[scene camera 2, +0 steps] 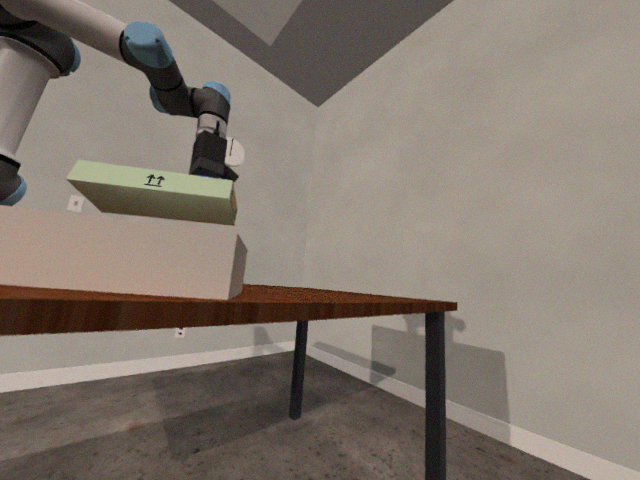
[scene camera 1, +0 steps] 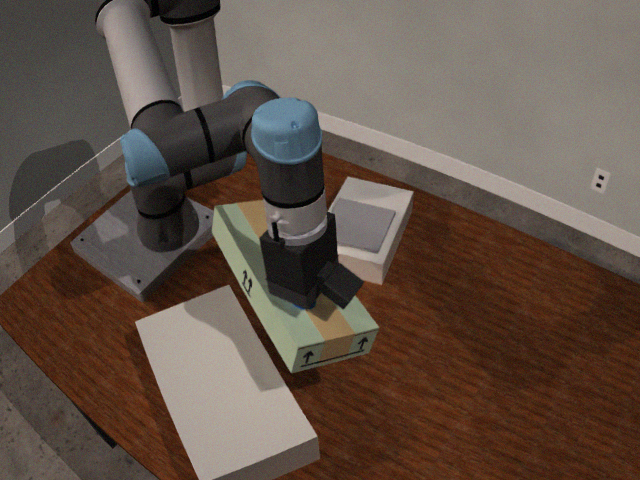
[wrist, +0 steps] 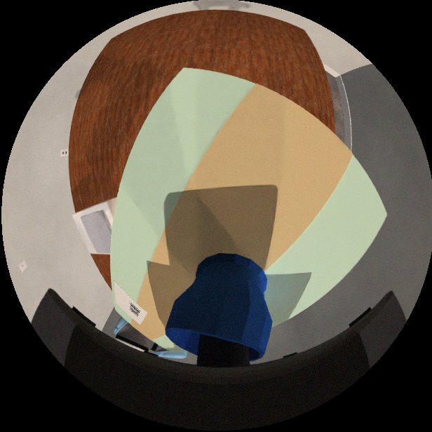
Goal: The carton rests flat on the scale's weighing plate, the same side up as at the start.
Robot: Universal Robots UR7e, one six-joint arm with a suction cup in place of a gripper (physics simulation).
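Frame: origin at the arm's base, x ahead, y left, z up, level; metres.
Seen in the pictures: arm's base, origin of the base link: [scene camera 1: 168,228].
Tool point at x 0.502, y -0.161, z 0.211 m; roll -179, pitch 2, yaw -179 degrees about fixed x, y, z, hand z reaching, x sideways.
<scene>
Pixels of each thing's top centre, then the offset from my tool point to it. "spot": a spot on its surface instead.
- long light-green carton, middle of its top: [scene camera 1: 282,253] [scene camera 2: 169,179] 0.049 m left, 0.074 m back, 0.025 m up
- scale, middle of its top: [scene camera 1: 364,210] 0.383 m left, 0.115 m back, 0.166 m down
- white box with a grey weighing plate, surface spot: [scene camera 1: 364,224] spot: 0.346 m left, 0.094 m back, 0.166 m down
- large white block, middle of its top: [scene camera 1: 214,376] [scene camera 2: 139,231] 0.116 m right, 0.120 m back, 0.145 m down
A long light-green carton [scene camera 1: 338,330] [scene camera 2: 155,193] [wrist: 240,150] with a tan tape band and up-arrows on its sides hangs in the air, above the top of the white block, roughly level with its taped face up. My gripper [scene camera 1: 305,305] [scene camera 2: 205,177] [wrist: 230,270], a blue suction cup, is shut on the carton's top face, nearer the end with two arrows. The scale [scene camera 1: 372,263] [wrist: 107,207] is a white box with a grey weighing plate [scene camera 1: 364,224] [wrist: 96,231]; it stands behind the carton in scene camera 1. The carton and arm hide its left edge there.
A large white block [scene camera 1: 222,382] [scene camera 2: 118,253] stands on the brown wooden table [scene camera 1: 465,361] [scene camera 2: 330,310] beside the carton, on its left and front in scene camera 1. The arm's grey base plate [scene camera 1: 113,258] is at the left. A wall runs behind the table.
</scene>
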